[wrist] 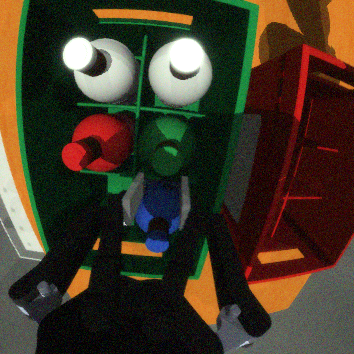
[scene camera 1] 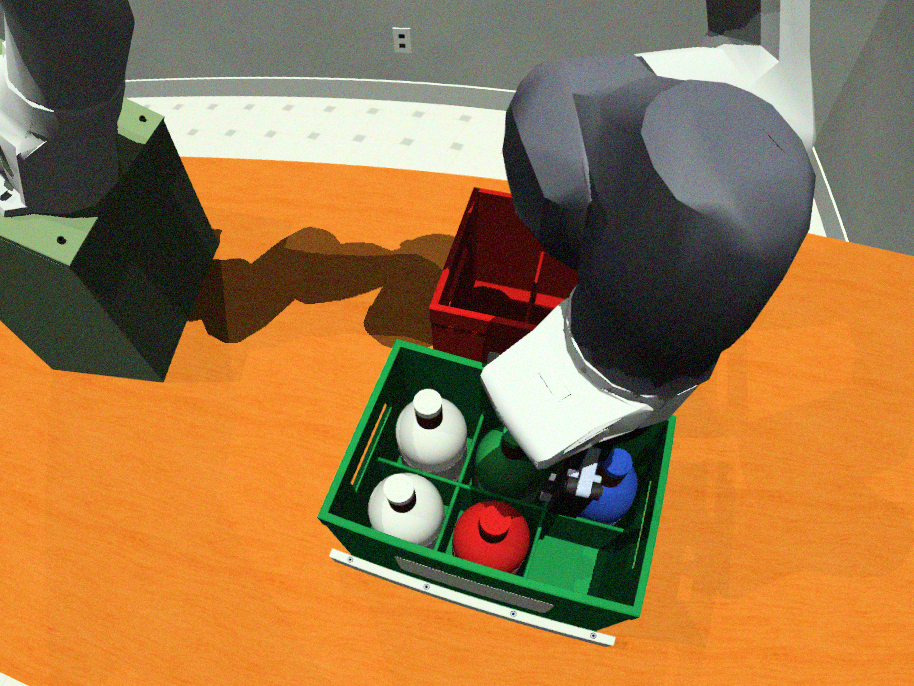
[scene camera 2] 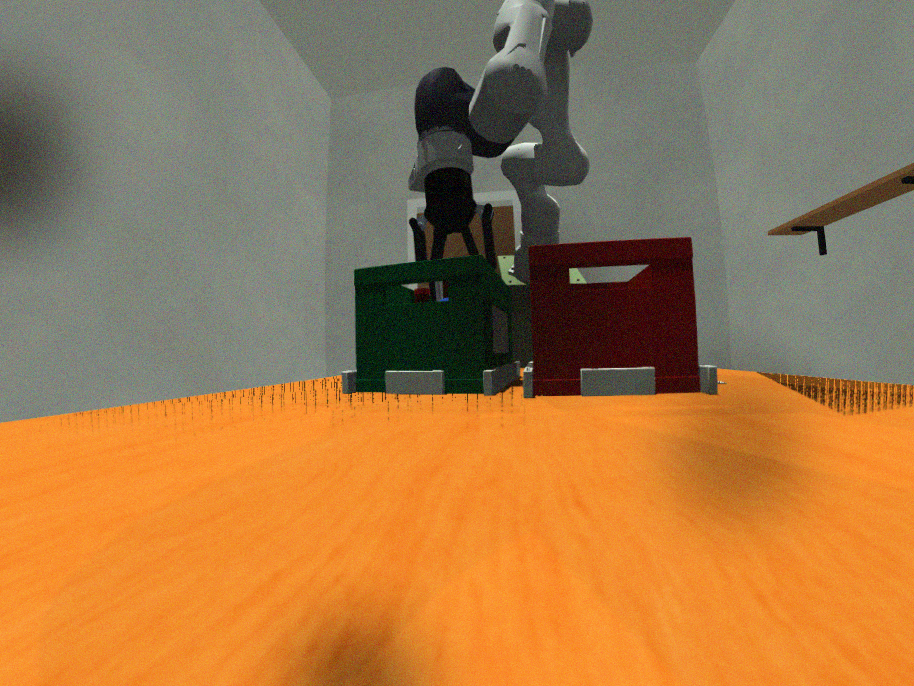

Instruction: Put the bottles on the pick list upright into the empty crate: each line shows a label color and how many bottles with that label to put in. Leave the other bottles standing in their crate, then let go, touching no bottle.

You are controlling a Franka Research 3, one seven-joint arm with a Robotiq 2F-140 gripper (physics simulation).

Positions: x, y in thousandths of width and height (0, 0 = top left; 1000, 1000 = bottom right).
Labels:
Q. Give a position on a blue bottle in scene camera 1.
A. At 678, 702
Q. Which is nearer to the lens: the blue bottle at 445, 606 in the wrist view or the white bottle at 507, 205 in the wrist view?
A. The white bottle.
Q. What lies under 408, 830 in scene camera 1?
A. A white strip.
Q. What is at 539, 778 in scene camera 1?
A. A red bottle.

